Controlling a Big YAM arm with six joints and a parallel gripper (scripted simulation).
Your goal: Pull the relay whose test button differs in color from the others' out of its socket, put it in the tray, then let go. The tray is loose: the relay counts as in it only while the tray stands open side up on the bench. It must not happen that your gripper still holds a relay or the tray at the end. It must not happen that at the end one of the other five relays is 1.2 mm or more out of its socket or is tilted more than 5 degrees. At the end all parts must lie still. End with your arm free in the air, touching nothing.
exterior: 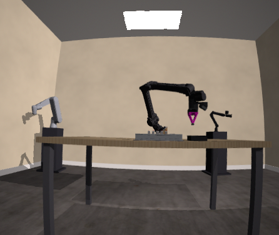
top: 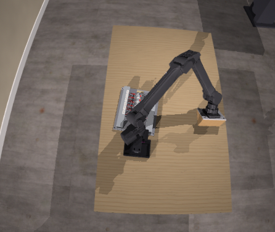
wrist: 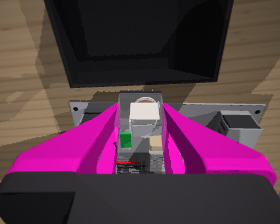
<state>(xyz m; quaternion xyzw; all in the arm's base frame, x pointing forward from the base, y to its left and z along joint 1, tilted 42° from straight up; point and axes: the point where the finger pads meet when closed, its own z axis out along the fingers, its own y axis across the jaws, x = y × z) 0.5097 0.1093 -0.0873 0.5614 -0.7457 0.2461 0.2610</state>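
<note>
My gripper is now 12 cm above the black tray, 3 cm to the right of it and 1 cm short of it. Also, from my hand: relay (right at my hand).
</note>
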